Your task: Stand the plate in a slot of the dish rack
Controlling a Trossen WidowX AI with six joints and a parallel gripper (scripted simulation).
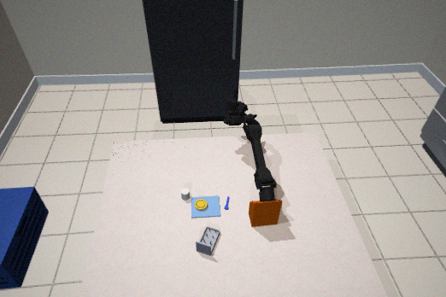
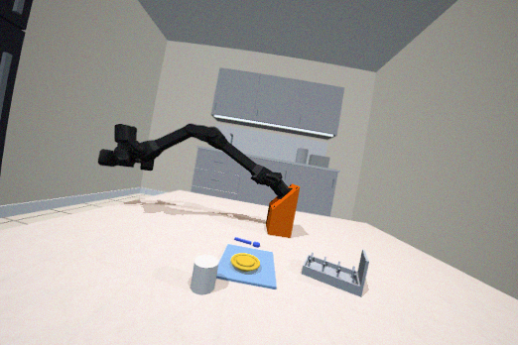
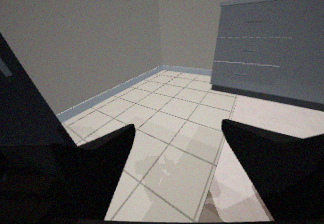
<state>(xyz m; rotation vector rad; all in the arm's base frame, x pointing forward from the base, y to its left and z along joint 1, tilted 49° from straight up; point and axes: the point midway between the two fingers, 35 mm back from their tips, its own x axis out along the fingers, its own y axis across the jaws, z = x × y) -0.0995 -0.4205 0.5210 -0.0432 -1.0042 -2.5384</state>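
My gripper tip is 44 cm short of the yellow plate, 53 cm to the right of it and 14 cm above it. From my gripper tip the other things lie so: dish rack (44 cm ahead, 74 cm to the left, 13 cm below); then blue spoon (30 cm ahead, 55 cm to the left, 15 cm below); then light blue mat (41 cm ahead, 54 cm to the left, 15 cm below).
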